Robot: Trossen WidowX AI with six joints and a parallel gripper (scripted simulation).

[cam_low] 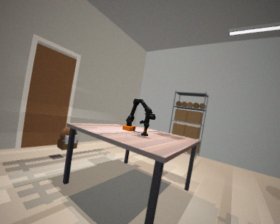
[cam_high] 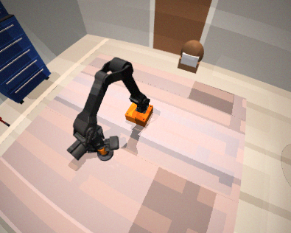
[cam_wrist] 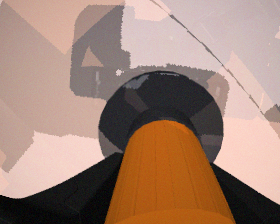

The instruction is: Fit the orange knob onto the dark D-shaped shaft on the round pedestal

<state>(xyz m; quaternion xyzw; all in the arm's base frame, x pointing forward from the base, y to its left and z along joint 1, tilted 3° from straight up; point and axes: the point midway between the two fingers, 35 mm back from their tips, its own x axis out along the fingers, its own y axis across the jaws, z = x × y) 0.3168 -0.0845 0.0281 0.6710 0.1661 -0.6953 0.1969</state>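
My gripper tip is 20 mm below the orange knob. From my gripper tip the other things lie so: round pedestal (20 mm below).
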